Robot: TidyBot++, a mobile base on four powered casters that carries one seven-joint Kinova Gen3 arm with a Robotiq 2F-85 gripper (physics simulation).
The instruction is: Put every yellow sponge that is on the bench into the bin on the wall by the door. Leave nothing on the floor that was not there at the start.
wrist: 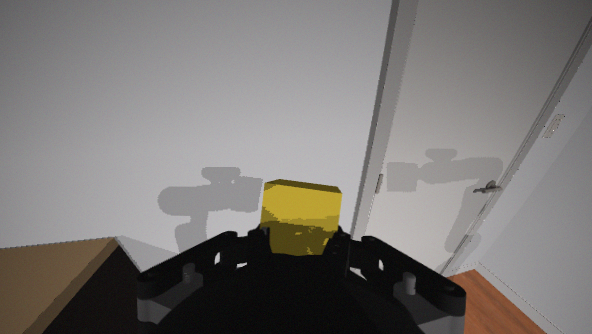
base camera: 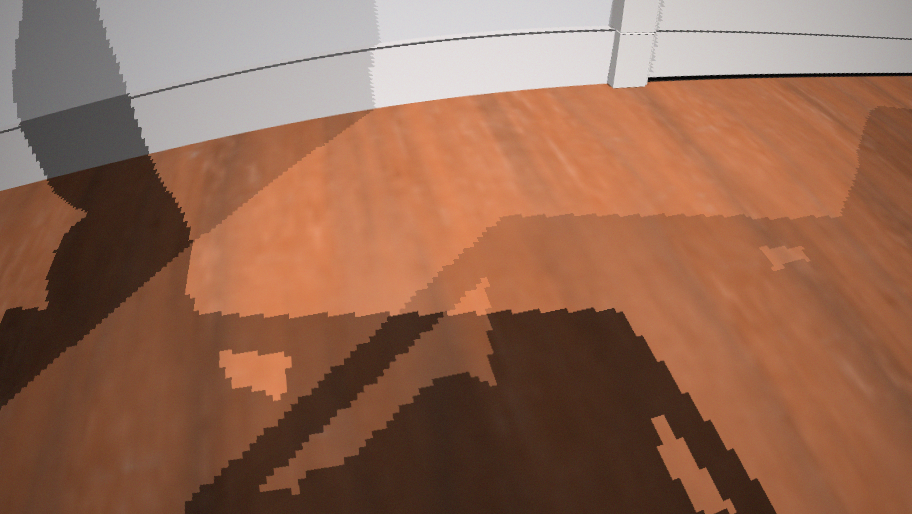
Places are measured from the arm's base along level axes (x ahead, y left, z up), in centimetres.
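Pixels of known places: gripper, fingertip midpoint: (wrist: 299, 228).
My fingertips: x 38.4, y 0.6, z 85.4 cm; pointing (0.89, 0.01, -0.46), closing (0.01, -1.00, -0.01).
For each thing: its top centre in the pictures, then the offset to it from my fingertips. "pt": a spot on its surface instead. Level surfaces: height alone.
- yellow sponge, middle of its top: (wrist: 298, 187) dx -1.3, dy +0.0, dz +5.7 cm
- wall's white baseboard, surface spot: (base camera: 485, 73) pt dx +40.6, dy -5.2, dz -121.9 cm
- door-frame post, surface spot: (base camera: 632, 57) pt dx +43.8, dy -26.6, dz -120.0 cm
- wooden floor, its level: dz -125.1 cm
A yellow sponge (wrist: 301, 207) stands upright between the fingers of my gripper (wrist: 299, 228) in the wrist view, its upper part lit and its lower part in shadow. My gripper is shut on it and holds it up in front of the wall. The door (wrist: 440, 120) is at the right of the wrist view, with its handle at the far side. The bin does not show in either view; the sponge and the gripper hide part of the wall low in the wrist view. The bench does not show either.
A cabinet with a wooden top (wrist: 55, 275) and a dark side is at the lower left of the wrist view. In the base view, the wall's white baseboard (base camera: 485, 73) and a door-frame post (base camera: 632, 57) rise beyond the wooden floor (base camera: 542, 153), where shadows of the arm fall.
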